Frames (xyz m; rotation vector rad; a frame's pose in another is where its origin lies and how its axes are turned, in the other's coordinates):
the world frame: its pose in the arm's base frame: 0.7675 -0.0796 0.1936 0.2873 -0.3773 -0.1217
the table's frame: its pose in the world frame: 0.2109 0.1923 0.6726 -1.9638 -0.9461 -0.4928
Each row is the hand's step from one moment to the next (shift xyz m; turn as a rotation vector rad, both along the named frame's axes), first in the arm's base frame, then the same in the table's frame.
Working: the arm's base frame: its pose in the table's frame: -1.0979 -0.3913 0.1405 1.7028 0.9261 1.0374

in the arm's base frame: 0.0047 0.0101 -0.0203 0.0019 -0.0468 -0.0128
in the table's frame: -0.0156 0.0075 0.0154 -0.0175 0.0200 -0.0407
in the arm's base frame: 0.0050 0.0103 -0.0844 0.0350 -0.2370 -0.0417
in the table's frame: -0.0745 0.0276 0.0306 -0.0578 0.1169 -0.2052
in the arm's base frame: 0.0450 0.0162 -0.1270 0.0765 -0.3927 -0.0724
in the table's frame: -0.0983 0.0751 0.0557 -0.0921 0.2114 -0.3348
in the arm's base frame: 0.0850 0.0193 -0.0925 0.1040 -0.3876 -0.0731
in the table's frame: -0.0516 0.0994 0.0601 -0.0821 0.2348 -0.3233
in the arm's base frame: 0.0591 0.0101 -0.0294 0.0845 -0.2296 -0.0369
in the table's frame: -0.0041 0.0592 0.0305 -0.0344 0.1577 -0.1875
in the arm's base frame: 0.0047 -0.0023 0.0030 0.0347 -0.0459 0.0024
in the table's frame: 0.0042 0.0040 -0.0017 0.0086 0.0445 -0.0355
